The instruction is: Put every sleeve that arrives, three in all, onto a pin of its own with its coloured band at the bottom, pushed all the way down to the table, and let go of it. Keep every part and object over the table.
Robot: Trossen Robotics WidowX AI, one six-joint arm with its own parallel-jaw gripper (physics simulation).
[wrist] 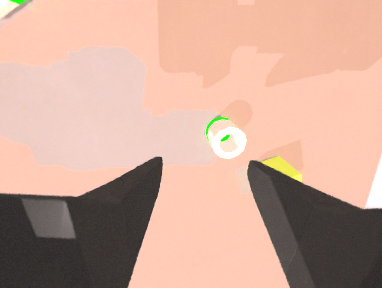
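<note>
A white sleeve (228, 155) is seen from above, near the middle of the wrist view. Its round white rim faces the camera, and parts of a green band show at its far, lower end. It looks upright on the table. My gripper (205, 165) is open, with nothing between its fingers. The sleeve shows beyond the fingertips, a little nearer the right finger, and apart from both. No pin can be made out. At the top left corner, part of a white thing with a green part (19, 2) shows, cut off by the edge.
A yellow block (284, 168) lies beyond the right finger, which hides part of it. The pink table (200, 240) carries broad grey and brown shadows. A white area (376, 187) shows at the right edge.
</note>
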